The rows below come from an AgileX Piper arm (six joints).
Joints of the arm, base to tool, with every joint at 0 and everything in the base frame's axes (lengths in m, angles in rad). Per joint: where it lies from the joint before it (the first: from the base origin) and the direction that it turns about. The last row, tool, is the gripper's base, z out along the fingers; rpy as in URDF.
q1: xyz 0 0 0.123 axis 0 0 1
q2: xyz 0 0 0 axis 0 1 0
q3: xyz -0.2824 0 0.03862 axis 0 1 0
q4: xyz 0.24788 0 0.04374 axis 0.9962 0 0.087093
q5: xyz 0 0 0 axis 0 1 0
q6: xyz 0.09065 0 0.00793 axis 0.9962 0 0.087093
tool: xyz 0 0 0 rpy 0 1.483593 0
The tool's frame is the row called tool.
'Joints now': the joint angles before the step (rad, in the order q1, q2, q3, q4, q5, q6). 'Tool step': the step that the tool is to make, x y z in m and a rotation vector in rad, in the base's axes. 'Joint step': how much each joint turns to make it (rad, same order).
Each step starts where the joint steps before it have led.
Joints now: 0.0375 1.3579 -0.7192 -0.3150 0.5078 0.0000
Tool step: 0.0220 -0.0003 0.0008 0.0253 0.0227 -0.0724
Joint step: 0.0002 0.0845 -0.0903 -0.0038 0.0412 0.0740
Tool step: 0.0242 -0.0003 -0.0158 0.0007 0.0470 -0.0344
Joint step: 0.0000 0.1214 -0.0698 -0.0242 0.0046 0.0527
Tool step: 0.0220 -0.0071 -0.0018 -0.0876 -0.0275 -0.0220
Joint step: -0.0001 0.0741 -0.0693 -0.1802 0.0023 0.1405
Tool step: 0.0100 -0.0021 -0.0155 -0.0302 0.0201 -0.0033
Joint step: -0.0002 0.0659 -0.0149 -0.0754 -0.0147 0.0626
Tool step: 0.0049 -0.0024 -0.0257 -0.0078 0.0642 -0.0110
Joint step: -0.0059 0.0800 0.0003 -0.0267 -0.0087 0.0298
